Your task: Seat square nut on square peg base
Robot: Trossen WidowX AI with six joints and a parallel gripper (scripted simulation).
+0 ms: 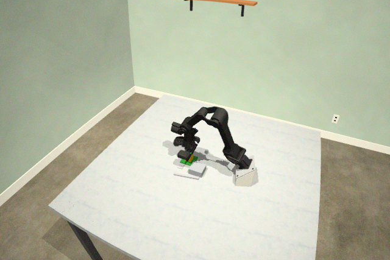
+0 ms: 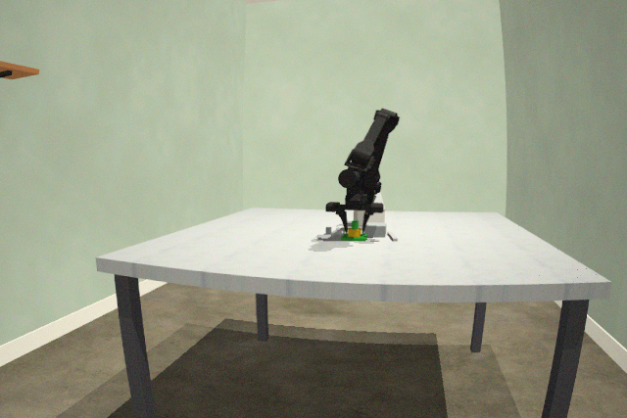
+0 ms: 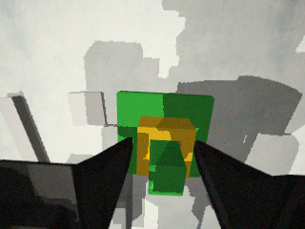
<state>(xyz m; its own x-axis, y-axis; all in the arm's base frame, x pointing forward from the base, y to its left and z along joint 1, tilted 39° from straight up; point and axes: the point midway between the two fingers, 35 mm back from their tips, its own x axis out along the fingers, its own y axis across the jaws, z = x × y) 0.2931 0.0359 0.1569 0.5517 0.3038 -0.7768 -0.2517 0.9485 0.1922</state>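
Right now my hand is 70 mm to the right of the small white tile and 50 mm above it. From my hand the other things lie so: white strip 110 mm to the left, 80 mm behind, 50 mm below; then small grey cube 120 mm to the right, 40 mm below, 40 mm behind; then grey block 100 mm behind, 40 mm to the left, 30 mm below.
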